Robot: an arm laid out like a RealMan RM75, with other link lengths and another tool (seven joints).
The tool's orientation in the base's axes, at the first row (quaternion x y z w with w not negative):
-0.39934 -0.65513 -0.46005 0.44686
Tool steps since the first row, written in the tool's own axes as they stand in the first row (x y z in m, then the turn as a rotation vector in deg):
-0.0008 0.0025 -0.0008 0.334 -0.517 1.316
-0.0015 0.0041 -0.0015 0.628 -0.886 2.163
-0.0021 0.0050 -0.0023 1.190 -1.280 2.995
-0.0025 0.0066 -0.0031 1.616 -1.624 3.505
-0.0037 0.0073 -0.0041 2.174 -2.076 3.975
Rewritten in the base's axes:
0.0027 -0.0002 0.0000 -0.864 1.167 -0.042
0.0046 -0.0006 -0.0002 -1.476 1.918 -0.003
0.0058 -0.0012 -0.0004 -2.184 2.678 0.288
0.0075 -0.0016 -0.0002 -2.737 3.126 0.519
0.0088 -0.0025 -0.0010 -3.419 3.523 0.856

